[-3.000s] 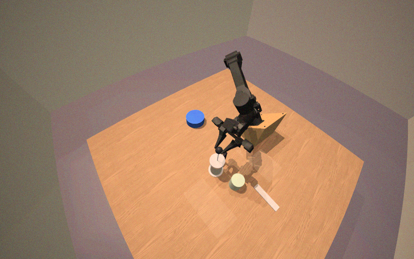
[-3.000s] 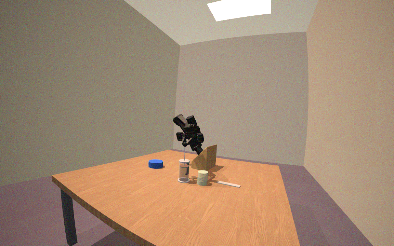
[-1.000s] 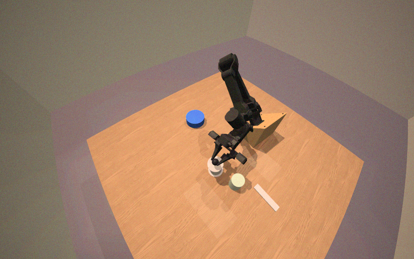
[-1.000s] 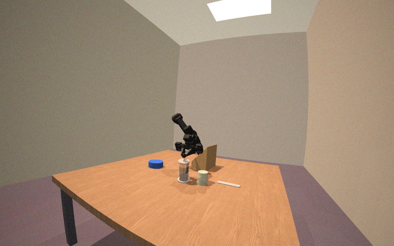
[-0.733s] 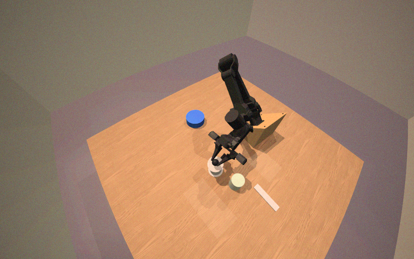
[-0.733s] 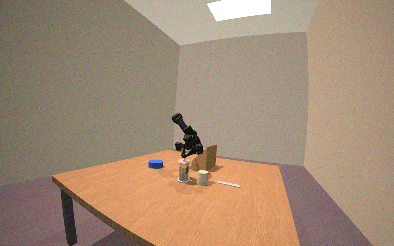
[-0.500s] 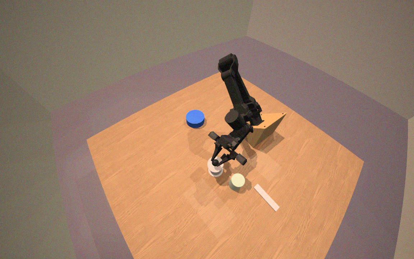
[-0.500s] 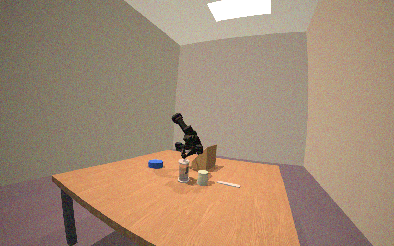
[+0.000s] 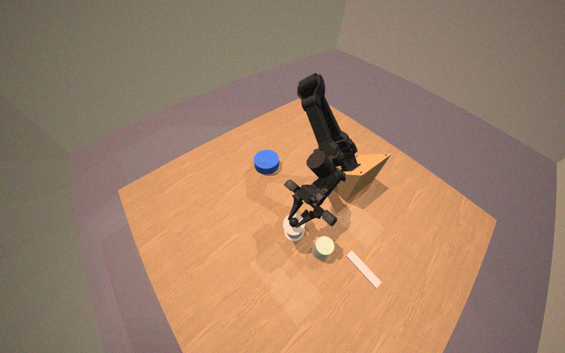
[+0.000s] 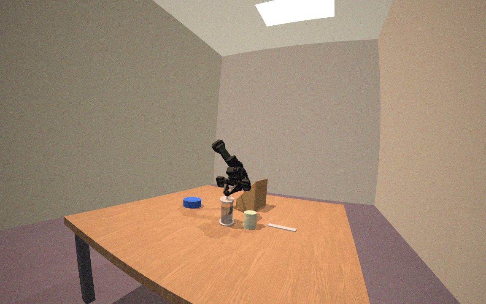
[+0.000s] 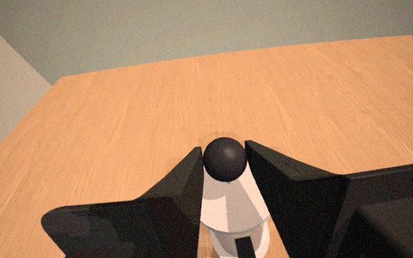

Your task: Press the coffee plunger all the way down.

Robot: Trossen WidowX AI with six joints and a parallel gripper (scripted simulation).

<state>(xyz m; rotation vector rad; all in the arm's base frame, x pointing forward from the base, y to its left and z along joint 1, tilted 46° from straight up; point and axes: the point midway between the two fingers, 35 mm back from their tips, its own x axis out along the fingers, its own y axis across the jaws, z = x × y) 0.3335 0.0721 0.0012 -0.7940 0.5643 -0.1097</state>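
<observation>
My gripper tip is now 4 cm past the coffee press, 1 cm to the left of it and 8 cm above it. Round my gripper tip: white flat strip (15 cm behind, 25 cm to the left, 17 cm below); pale green cylinder (7 cm behind, 10 cm to the left, 13 cm below).
</observation>
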